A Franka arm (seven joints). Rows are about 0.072 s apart.
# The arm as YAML. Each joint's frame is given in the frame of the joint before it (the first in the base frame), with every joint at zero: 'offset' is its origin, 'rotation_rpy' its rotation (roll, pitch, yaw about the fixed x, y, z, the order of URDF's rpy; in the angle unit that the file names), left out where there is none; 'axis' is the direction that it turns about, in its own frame. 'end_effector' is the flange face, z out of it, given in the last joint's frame.
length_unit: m
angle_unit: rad
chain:
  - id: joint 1
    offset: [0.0, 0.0, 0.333]
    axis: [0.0, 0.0, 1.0]
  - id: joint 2
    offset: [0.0, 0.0, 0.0]
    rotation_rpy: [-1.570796, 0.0, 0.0]
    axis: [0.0, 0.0, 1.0]
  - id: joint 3
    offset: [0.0, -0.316, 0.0]
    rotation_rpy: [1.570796, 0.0, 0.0]
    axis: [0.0, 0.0, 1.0]
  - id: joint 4
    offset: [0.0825, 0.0, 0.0]
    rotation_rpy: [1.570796, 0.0, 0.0]
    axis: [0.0, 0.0, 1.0]
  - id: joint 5
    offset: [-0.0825, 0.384, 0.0]
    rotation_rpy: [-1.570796, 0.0, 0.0]
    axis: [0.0, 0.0, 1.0]
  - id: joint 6
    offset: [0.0, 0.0, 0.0]
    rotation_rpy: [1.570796, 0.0, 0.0]
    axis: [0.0, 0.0, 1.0]
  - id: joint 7
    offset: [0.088, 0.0, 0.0]
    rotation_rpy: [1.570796, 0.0, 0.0]
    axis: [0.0, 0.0, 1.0]
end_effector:
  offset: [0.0, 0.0, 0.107]
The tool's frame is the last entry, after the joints.
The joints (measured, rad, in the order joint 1, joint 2, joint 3, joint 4, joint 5, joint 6, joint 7), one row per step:
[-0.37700 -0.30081 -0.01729 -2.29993 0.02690 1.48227 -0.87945]
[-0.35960 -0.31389 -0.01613 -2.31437 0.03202 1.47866 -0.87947]
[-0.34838 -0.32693 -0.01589 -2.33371 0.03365 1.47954 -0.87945]
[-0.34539 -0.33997 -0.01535 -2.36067 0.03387 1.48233 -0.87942]
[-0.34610 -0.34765 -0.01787 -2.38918 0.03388 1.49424 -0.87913]
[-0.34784 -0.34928 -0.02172 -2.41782 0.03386 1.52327 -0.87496]
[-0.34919 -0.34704 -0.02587 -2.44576 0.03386 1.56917 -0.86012]
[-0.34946 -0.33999 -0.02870 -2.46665 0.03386 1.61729 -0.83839]
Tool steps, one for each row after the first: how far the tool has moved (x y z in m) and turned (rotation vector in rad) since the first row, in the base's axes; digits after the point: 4 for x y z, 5 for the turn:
[-0.0018 0.0092 -0.0008 0.00610 0.00290 0.01658]
[-0.0053 0.0155 -0.0036 0.00955 0.00739 0.02739]
[-0.0114 0.0193 -0.0095 0.01377 0.01771 0.03077]
[-0.0172 0.0202 -0.0179 0.01770 0.02577 0.02714]
[-0.0208 0.0194 -0.0281 0.01595 0.02448 0.01735]
[-0.0221 0.0176 -0.0390 0.00412 0.01294 -0.00219]
[-0.0212 0.0160 -0.0488 -0.01285 -0.00102 -0.02569]

